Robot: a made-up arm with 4 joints. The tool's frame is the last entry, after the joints.
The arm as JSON. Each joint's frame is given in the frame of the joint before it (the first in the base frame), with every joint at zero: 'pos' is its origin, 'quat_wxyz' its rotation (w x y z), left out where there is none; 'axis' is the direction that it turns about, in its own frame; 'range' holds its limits. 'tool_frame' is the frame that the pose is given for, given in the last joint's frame.
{
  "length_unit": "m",
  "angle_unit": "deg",
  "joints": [
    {
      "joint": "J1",
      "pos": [
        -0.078,
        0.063,
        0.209
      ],
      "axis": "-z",
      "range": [
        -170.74,
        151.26
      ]
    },
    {
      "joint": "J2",
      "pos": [
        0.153,
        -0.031,
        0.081
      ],
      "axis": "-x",
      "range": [
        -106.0,
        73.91
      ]
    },
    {
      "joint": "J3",
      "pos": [
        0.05,
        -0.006,
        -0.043
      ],
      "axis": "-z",
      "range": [
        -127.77,
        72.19
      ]
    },
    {
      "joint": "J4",
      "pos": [
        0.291,
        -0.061,
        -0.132
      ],
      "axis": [
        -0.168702,
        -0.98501,
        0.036
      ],
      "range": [
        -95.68,
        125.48
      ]
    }
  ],
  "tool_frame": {
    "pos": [
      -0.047,
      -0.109,
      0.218
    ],
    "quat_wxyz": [
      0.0,
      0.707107,
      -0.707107,
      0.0
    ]
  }
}
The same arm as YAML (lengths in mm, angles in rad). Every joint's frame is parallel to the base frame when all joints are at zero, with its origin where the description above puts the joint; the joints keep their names.
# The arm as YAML. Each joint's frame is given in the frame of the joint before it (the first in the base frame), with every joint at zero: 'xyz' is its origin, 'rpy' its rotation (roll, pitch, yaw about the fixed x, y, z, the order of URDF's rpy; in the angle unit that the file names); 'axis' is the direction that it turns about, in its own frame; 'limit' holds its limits. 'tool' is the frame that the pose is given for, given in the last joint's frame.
units:
  length: mm
  angle: rad
joints:
  - name: J1
    type: revolute
    origin:
      xyz: [-78.0, 63.0, 209.0]
      rpy: [0.0, 0.0, 0.0]
    axis: [0.0, 0.0, -1.0]
    limit:
      lower: -2.98
      upper: 2.64
  - name: J2
    type: revolute
    origin:
      xyz: [153.0, -31.0, 81.0]
      rpy: [0.0, 0.0, 0.0]
    axis: [-1.0, 0.0, 0.0]
    limit:
      lower: -1.85
      upper: 1.29
  - name: J3
    type: revolute
    origin:
      xyz: [50.0, -6.0, -43.0]
      rpy: [0.0, 0.0, 0.0]
    axis: [0.0, 0.0, -1.0]
    limit:
      lower: -2.23
      upper: 1.26
  - name: J4
    type: revolute
    origin:
      xyz: [291.0, -61.0, -132.0]
      rpy: [0.0, 0.0, 0.0]
    axis: [-0.168702, -0.98501, 0.036]
    limit:
      lower: -1.6699
      upper: 2.19
tool:
  origin:
    xyz: [-47.0, -109.0, 218.0]
    rpy: [3.1416, 0.0, -1.5708]

